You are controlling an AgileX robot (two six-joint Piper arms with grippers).
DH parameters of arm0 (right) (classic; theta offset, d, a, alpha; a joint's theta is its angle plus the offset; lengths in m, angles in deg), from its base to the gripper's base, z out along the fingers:
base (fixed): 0 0 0 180
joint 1: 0 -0.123 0 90
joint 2: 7.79 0 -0.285 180
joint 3: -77.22 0 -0.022 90
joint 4: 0 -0.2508 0 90
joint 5: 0 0 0.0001 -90
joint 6: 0 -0.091 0 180
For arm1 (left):
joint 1: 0 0.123 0 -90
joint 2: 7.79 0 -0.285 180
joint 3: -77.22 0 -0.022 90
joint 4: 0 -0.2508 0 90
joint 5: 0 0 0.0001 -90
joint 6: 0 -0.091 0 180
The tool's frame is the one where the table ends.
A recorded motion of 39 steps. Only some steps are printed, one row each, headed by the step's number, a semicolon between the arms.
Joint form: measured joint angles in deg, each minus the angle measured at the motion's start. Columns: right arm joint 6, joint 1, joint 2, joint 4, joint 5, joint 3; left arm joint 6, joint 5, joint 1, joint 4, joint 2, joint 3.
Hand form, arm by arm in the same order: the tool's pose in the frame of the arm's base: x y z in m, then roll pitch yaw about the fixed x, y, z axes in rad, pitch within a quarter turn. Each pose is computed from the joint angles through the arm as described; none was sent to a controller.
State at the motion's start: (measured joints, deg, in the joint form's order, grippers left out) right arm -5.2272 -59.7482 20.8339 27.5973 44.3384 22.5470; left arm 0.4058 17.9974 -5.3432 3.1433 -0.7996 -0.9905
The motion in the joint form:
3: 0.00 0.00 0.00 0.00 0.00 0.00; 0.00 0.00 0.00 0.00 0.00 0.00
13: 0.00 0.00 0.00 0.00 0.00 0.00; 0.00 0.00 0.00 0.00 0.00 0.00
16: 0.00 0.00 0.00 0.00 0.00 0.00; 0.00 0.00 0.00 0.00 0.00 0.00
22: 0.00 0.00 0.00 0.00 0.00 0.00; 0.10 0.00 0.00 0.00 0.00 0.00
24: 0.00 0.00 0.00 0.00 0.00 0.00; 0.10 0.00 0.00 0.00 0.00 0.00
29: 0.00 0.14 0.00 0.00 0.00 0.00; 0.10 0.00 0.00 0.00 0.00 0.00
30: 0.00 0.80 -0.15 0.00 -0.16 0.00; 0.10 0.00 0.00 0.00 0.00 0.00
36: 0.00 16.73 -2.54 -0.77 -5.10 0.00; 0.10 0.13 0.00 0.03 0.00 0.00
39: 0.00 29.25 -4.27 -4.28 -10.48 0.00; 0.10 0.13 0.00 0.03 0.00 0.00
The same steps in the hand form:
3: 0.0595 0.0435 0.2622 -2.5046 0.8481 -1.7124; 0.0534 -0.0065 0.1798 -2.8779 1.3325 -2.9812
13: 0.0595 0.0435 0.2622 -2.5046 0.8481 -1.7124; 0.0534 -0.0065 0.1798 -2.8779 1.3325 -2.9812
16: 0.0595 0.0435 0.2622 -2.5046 0.8481 -1.7124; 0.0534 -0.0065 0.1798 -2.8779 1.3325 -2.9812
22: 0.0595 0.0435 0.2622 -2.5046 0.8481 -1.7124; 0.0534 -0.0065 0.1798 -2.8709 1.3321 -2.9741
24: 0.0595 0.0435 0.2622 -2.5046 0.8481 -1.7124; 0.0534 -0.0065 0.1798 -2.8709 1.3321 -2.9741
29: 0.0596 0.0433 0.2622 -2.5046 0.8481 -1.7149; 0.0534 -0.0065 0.1798 -2.8709 1.3321 -2.9741
30: 0.0599 0.0425 0.2626 -2.5014 0.8528 -1.7228; 0.0534 -0.0065 0.1798 -2.8709 1.3321 -2.9741
36: 0.0659 0.0259 0.2709 -2.4313 0.9634 -1.9044; 0.0533 -0.0066 0.1796 -2.8713 1.3297 -2.9746
39: 0.0665 0.0159 0.2785 -2.4099 1.0898 -2.0546; 0.0533 -0.0066 0.1796 -2.8713 1.3297 -2.9746

